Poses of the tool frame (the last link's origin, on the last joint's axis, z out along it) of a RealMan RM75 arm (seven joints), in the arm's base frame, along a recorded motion.
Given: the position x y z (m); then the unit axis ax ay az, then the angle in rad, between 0 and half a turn.
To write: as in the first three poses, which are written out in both.
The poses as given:
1: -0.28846 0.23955 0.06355 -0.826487 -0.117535 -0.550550 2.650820
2: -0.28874 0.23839 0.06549 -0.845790 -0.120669 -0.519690 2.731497
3: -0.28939 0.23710 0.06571 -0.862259 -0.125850 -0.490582 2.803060
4: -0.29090 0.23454 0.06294 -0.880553 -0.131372 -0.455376 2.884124
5: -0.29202 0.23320 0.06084 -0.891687 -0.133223 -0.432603 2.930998
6: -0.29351 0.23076 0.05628 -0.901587 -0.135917 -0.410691 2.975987
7: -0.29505 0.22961 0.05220 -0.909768 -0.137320 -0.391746 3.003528
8: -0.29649 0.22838 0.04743 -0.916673 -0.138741 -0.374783 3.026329
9: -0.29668 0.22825 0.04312 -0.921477 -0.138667 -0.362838 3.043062
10: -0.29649 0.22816 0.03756 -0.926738 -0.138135 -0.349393 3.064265
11: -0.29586 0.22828 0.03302 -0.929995 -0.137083 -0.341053 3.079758
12: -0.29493 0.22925 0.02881 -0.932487 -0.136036 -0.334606 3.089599
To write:
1:
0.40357 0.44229 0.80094 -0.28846
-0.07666 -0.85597 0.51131 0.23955
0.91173 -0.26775 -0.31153 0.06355
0 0 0 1

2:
0.45432 0.40286 0.79454 -0.28874
-0.01154 -0.88917 0.45744 0.23839
0.89076 -0.21699 -0.39932 0.06549
0 0 0 1

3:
0.50154 0.37380 0.78021 -0.28939
0.04795 -0.91247 0.40633 0.23710
0.86380 -0.16638 -0.47556 0.06571
0 0 0 1

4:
0.55815 0.34350 0.75530 -0.29090
0.11159 -0.93309 0.34189 0.23454
0.82220 -0.10654 -0.55914 0.06294
0 0 0 1

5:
0.59474 0.32539 0.73512 -0.29202
0.14453 -0.94280 0.30039 0.23320
0.79082 -0.07241 -0.60775 0.06084
0 0 0 1

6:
0.62828 0.31111 0.71308 -0.29351
0.17570 -0.94962 0.25950 0.23076
0.75789 -0.03775 -0.65129 0.05628
0 0 0 1

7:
0.65700 0.30258 0.69051 -0.29505
0.19476 -0.95295 0.23229 0.22961
0.72830 -0.01813 -0.68501 0.05220
0 0 0 1

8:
0.68164 0.29662 0.66887 -0.29649
0.21041 -0.95499 0.20908 0.22838
0.70078 -0.00177 -0.71337 0.04743
0 0 0 1

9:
0.69897 0.29063 0.65343 -0.29668
0.21924 -0.95679 0.19103 0.22825
0.68071 0.00974 -0.73249 0.04312
0 0 0 1

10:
0.71811 0.28264 0.63595 -0.29649
0.22866 -0.95891 0.16797 0.22816
0.65729 0.02479 -0.75323 0.03756
0 0 0 1

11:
0.73004 0.27580 0.62528 -0.29586
0.23365 -0.96054 0.15089 0.22828
0.64222 0.03595 -0.76568 0.03302
0 0 0 1

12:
0.73924 0.27092 0.61654 -0.29493
0.23614 -0.96166 0.13944 0.22925
0.63068 0.04251 -0.77488 0.02881
0 0 0 1

